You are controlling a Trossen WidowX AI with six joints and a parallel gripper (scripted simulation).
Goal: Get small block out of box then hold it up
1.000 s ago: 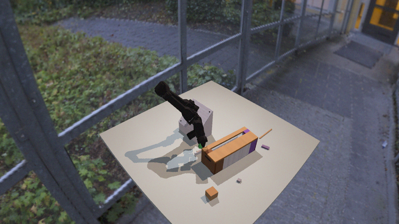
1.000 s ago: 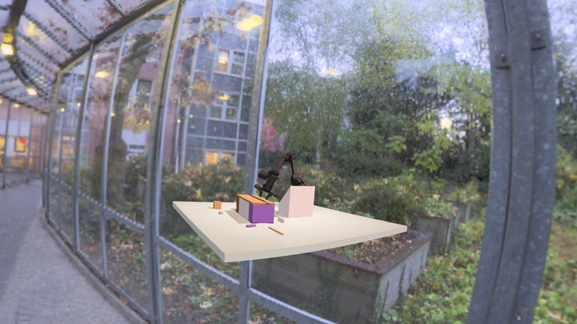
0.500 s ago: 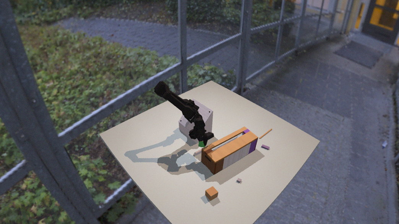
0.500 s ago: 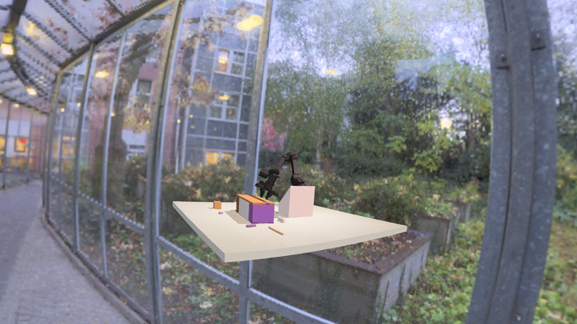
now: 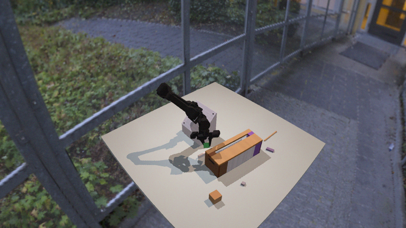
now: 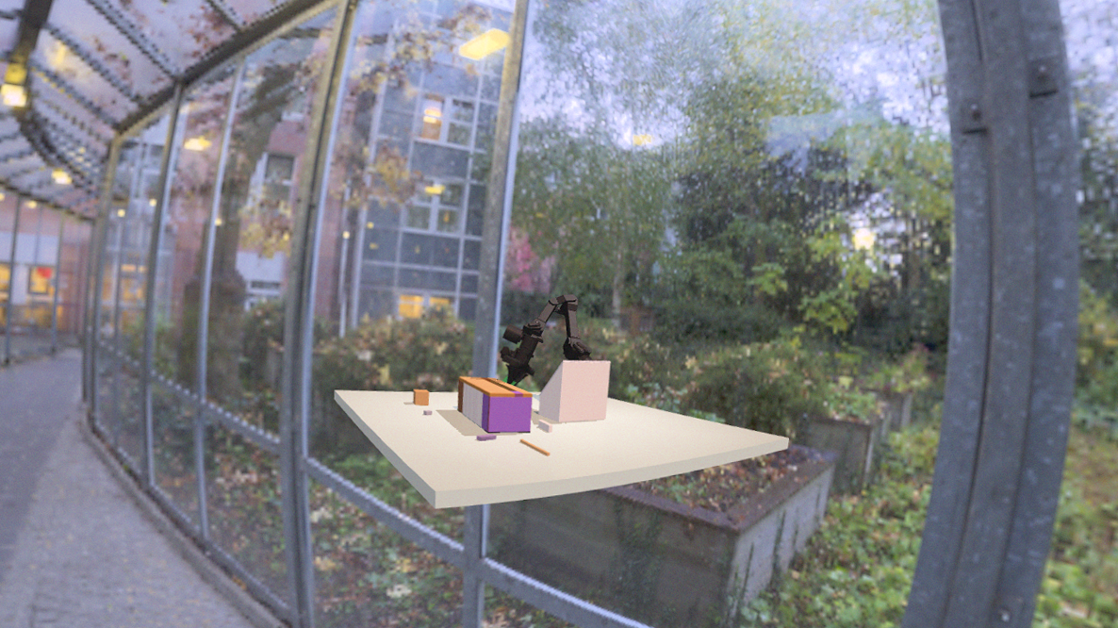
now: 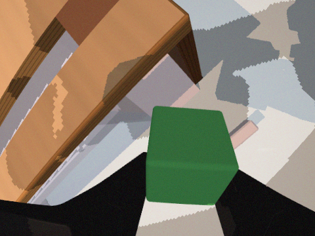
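My gripper tip is 1 cm to the left of the green block and 1 cm below it. Round my gripper tip: box 10 cm ahead, 12 cm to the left, 4 cm below; purple flat piece 27 cm ahead, 38 cm to the left, 10 cm below; orange cube 29 cm ahead, 20 cm to the right, 8 cm below.
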